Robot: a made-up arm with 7 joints. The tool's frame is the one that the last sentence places. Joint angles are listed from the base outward.
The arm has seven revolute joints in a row. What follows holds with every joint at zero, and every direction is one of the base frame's. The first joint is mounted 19 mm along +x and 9 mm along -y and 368 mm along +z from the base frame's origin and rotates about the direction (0.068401, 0.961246, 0.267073). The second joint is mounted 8 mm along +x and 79 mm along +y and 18 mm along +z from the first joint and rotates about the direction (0.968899, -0.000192, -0.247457). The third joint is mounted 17 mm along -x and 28 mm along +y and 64 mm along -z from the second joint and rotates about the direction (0.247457, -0.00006, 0.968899). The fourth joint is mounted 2 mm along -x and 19 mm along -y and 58 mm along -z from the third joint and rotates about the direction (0.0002, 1, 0.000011). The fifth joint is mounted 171 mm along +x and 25 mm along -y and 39 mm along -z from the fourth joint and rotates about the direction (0.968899, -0.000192, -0.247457). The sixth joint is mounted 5 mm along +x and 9 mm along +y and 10 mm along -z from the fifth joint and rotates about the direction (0.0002, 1, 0.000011). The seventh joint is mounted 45 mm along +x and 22 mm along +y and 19 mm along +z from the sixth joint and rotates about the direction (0.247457, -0.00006, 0.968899). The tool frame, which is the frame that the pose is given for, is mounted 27 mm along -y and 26 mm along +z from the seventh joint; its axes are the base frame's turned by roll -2.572, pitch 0.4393 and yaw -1.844 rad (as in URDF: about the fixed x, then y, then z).
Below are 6 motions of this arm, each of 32 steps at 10 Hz.
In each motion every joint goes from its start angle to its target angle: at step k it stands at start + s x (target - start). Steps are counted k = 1, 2, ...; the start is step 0. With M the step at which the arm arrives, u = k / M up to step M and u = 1 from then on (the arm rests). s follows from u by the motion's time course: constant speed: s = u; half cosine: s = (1 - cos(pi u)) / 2; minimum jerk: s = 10 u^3 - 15 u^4 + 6 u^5.
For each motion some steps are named. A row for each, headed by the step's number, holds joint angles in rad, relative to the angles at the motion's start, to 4 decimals.
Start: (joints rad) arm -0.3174 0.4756 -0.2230 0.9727 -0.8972 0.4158 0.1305
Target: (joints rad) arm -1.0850 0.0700 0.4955 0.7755 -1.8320 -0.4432 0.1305
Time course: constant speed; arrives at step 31
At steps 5, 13, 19, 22, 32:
5: -0.1238 -0.0654 0.1159 -0.0318 -0.1508 -0.1385 0.0000
13: -0.3219 -0.1701 0.3013 -0.0827 -0.3920 -0.3602 0.0000
19: -0.4705 -0.2486 0.4404 -0.1209 -0.5729 -0.5265 0.0000
22: -0.5447 -0.2878 0.5099 -0.1399 -0.6634 -0.6096 0.0000
32: -0.7676 -0.4056 0.7185 -0.1972 -0.9348 -0.8590 0.0000

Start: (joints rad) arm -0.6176 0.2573 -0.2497 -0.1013 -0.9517 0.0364 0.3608
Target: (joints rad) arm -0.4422 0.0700 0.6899 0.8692 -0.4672 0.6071 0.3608
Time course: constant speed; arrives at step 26
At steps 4, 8, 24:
4: 0.0270 -0.0288 0.1446 0.1493 0.0745 0.0878 0.0000
8: 0.0540 -0.0576 0.2891 0.2986 0.1491 0.1756 0.0000
24: 0.1619 -0.1729 0.8673 0.8958 0.4472 0.5268 0.0000

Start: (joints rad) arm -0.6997 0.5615 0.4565 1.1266 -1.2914 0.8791 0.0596
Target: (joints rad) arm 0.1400 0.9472 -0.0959 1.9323 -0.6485 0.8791 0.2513
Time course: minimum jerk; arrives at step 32
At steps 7, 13, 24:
7: 0.0616 0.0283 -0.0405 0.0591 0.0471 0.0000 0.0141
13: 0.2757 0.1266 -0.1814 0.2645 0.2111 0.0000 0.0629
24: 0.7528 0.3458 -0.4952 0.7223 0.5763 0.0000 0.1719

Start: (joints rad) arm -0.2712 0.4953 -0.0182 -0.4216 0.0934 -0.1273 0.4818
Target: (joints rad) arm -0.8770 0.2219 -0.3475 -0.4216 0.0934 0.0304 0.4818
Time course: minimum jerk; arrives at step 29
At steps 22, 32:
22: -0.5485 -0.2475 -0.2981 0.0000 0.0000 0.1428 0.0000
32: -0.6058 -0.2734 -0.3293 0.0000 0.0000 0.1577 0.0000

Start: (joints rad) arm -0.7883 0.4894 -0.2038 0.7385 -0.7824 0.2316 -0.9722
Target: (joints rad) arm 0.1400 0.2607 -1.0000 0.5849 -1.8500 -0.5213 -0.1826
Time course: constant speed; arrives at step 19
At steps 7, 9, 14, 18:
7: 0.3420 -0.0843 -0.2933 -0.0566 -0.3933 -0.2774 0.2909
9: 0.4397 -0.1083 -0.3771 -0.0728 -0.5057 -0.3566 0.3740
14: 0.6840 -0.1685 -0.5867 -0.1132 -0.7867 -0.5548 0.5818
18: 0.8794 -0.2167 -0.7543 -0.1455 -1.0114 -0.7133 0.7480

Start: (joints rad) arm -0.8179 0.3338 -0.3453 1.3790 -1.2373 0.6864 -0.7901
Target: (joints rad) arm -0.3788 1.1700 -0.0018 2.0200 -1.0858 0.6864 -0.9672
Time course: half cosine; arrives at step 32
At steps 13, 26, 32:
13: 0.1558 0.2967 0.1219 0.2275 0.0538 0.0000 -0.0628
26: 0.4021 0.7657 0.3146 0.5870 0.1387 0.0000 -0.1622
32: 0.4391 0.8362 0.3435 0.6410 0.1515 0.0000 -0.1771

